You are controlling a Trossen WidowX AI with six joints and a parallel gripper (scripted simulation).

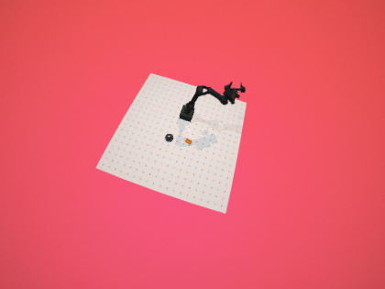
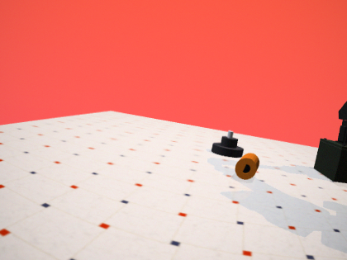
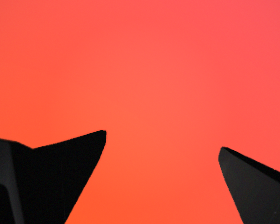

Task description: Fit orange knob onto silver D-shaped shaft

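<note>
Right now my gripper tip is 530 mm short of the orange knob, 440 mm above it and 280 mm to the left of it. From my gripper tip the other things lie so: black round pedestal (560 mm ahead, 470 mm to the right, 430 mm below).
</note>
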